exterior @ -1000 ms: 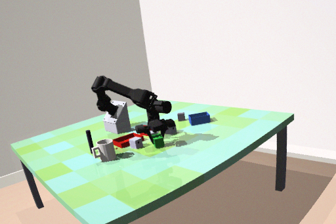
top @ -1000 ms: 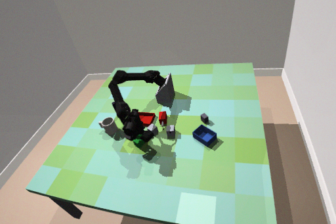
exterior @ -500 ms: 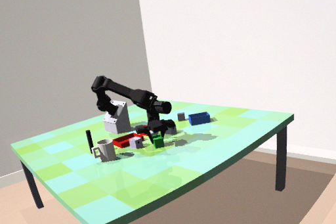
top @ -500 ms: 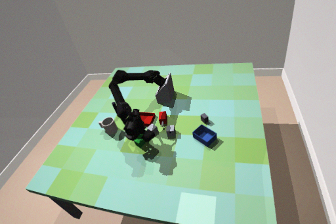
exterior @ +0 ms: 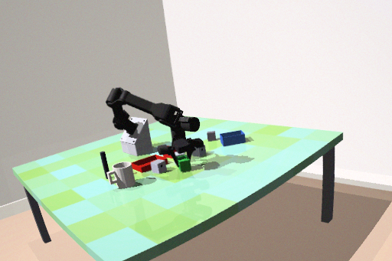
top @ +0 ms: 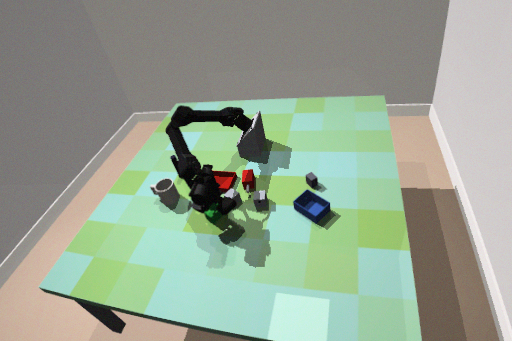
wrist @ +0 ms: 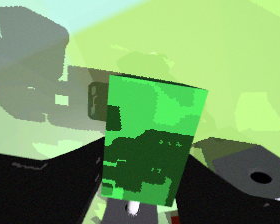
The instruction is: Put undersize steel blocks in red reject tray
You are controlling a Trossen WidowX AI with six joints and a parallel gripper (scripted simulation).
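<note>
My gripper tip is 8 cm past the steel block, 15 cm to the right of it and 1 cm below it. Also, from my gripper tip: green GO gauge (1 cm behind, 2 cm above); mug (5 cm behind, 27 cm to the right, 2 cm above); red reject tray (17 cm behind, 7 cm to the right).
</note>
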